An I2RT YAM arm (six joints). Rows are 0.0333 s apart.
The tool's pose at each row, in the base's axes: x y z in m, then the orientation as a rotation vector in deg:
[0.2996 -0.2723 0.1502 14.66 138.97 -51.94]
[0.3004 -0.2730 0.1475 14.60 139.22 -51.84]
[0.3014 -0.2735 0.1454 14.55 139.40 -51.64]
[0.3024 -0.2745 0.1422 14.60 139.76 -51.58]
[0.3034 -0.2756 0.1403 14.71 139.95 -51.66]
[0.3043 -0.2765 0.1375 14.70 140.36 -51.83]
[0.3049 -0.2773 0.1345 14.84 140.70 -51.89]
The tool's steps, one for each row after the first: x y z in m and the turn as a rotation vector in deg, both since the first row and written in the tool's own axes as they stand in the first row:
[0.0008 0.0012 0.0025 -0.13 0.19 -0.09]
[0.0011 0.0024 0.0046 -0.31 0.29 -0.12]
[0.0020 0.0037 0.0077 -0.40 0.62 -0.19]
[0.0022 0.0043 0.0100 -0.35 0.84 -0.21]
[0.0030 0.0055 0.0127 -0.31 1.24 -0.40]
[0.0041 0.0067 0.0154 -0.30 1.60 -0.44]

